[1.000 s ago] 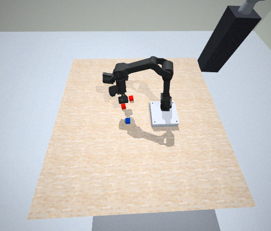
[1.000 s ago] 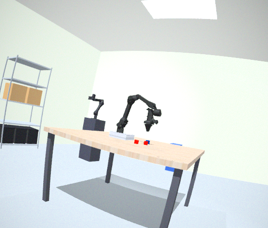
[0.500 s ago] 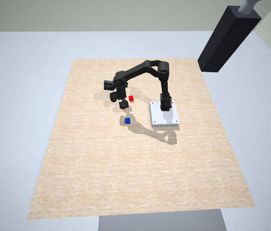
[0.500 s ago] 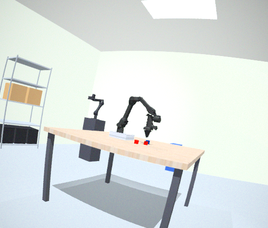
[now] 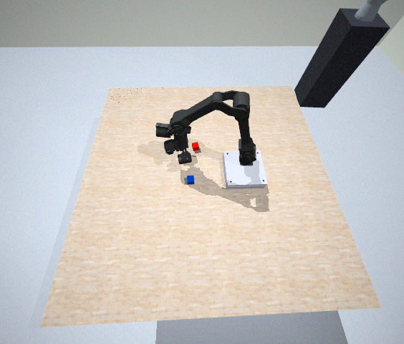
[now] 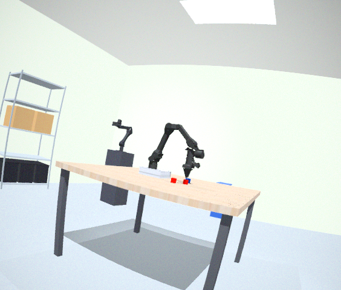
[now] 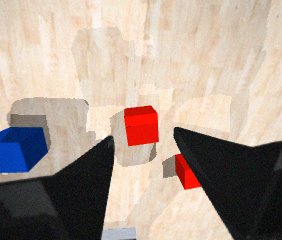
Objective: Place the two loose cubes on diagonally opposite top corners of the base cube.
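Right now the blue cube is 50 mm behind my gripper tip, 130 mm to the left of it and 30 mm below it.
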